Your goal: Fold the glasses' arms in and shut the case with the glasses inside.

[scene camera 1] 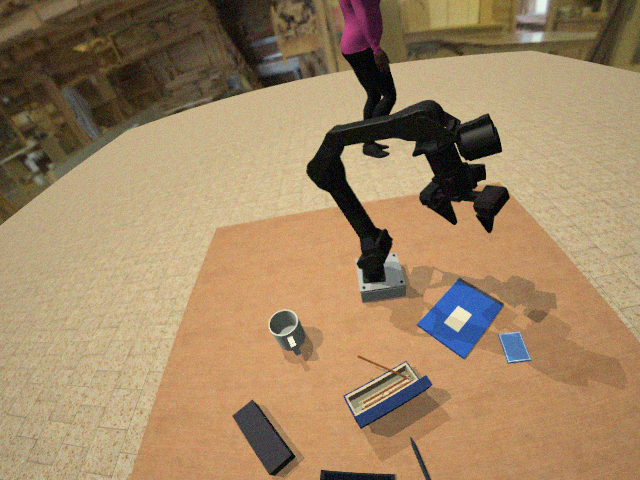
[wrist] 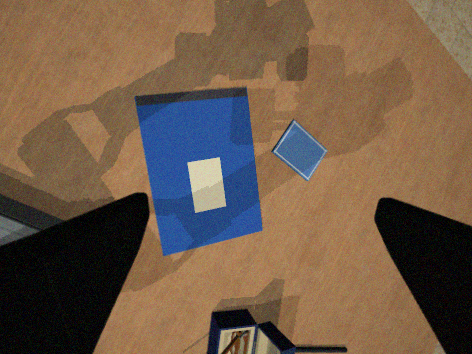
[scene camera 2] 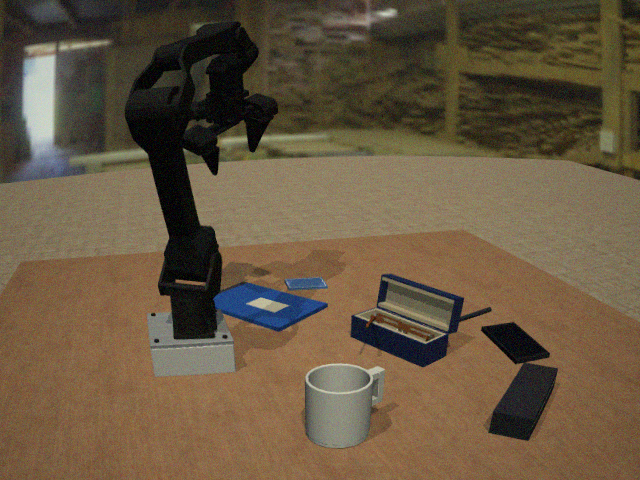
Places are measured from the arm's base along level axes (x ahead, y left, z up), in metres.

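Where they show: gripper, fingertip midpoint: [scene camera 1: 472, 227] [wrist: 263, 206] [scene camera 2: 233, 162]; arm's base at its link origin: [scene camera 1: 373, 274] [scene camera 2: 193, 330].
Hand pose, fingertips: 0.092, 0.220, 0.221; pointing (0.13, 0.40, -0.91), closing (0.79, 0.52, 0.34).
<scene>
Things, the pixels of their top centre, and the offset from my fingertips, as dx, dy, dz. "spot": a spot on its surface instead.
- brown glasses at its top centre: [scene camera 2: 381, 313] [scene camera 1: 374, 368] +0.200, -0.238, -0.206
- blue book at its top centre: [wrist: 205, 170] [scene camera 2: 259, 302] [scene camera 1: 462, 313] +0.044, +0.010, -0.268
- small blue card at its top centre: [wrist: 301, 151] [scene camera 2: 305, 282] [scene camera 1: 514, 346] +0.156, +0.116, -0.271
- grey mug at a spot on its surface: [scene camera 2: 338, 408] spot: +0.061, -0.501, -0.211
- dark block at its top centre: [scene camera 2: 528, 388] [scene camera 1: 259, 434] +0.337, -0.496, -0.241
- black flat slab at its top centre: [scene camera 2: 515, 339] +0.438, -0.288, -0.268
- dark pen at its top centre: [scene camera 2: 466, 315] [wrist: 318, 351] [scene camera 1: 424, 469] +0.401, -0.152, -0.266
The dark blue case [scene camera 1: 392, 404] [scene camera 2: 395, 345] [wrist: 213, 336] is open, with its lid [scene camera 2: 419, 304] standing up along one long side. The brown glasses [scene camera 1: 385, 394] [scene camera 2: 405, 326] [wrist: 241, 341] lie in its pale lining. One glasses arm [scene camera 1: 376, 363] sticks out over the rim at one end of the case; the other arm appears to lie along the inside, but is hard to tell apart from the frame. My gripper [scene camera 1: 472, 227] [scene camera 2: 234, 162] [wrist: 263, 206] is open and empty, high above the table and away from the case, which is cut off at the wrist view's bottom edge.
A blue book [scene camera 1: 474, 326] [scene camera 2: 235, 301] [wrist: 200, 127] and small blue card [scene camera 1: 514, 347] [scene camera 2: 306, 283] [wrist: 300, 150] lie below the gripper. A grey mug [scene camera 1: 285, 330] [scene camera 2: 338, 408], dark block [scene camera 1: 263, 436] [scene camera 2: 523, 400], black flat slab [scene camera 2: 515, 342] and dark pen [scene camera 1: 419, 458] [scene camera 2: 475, 313] surround the case.
</scene>
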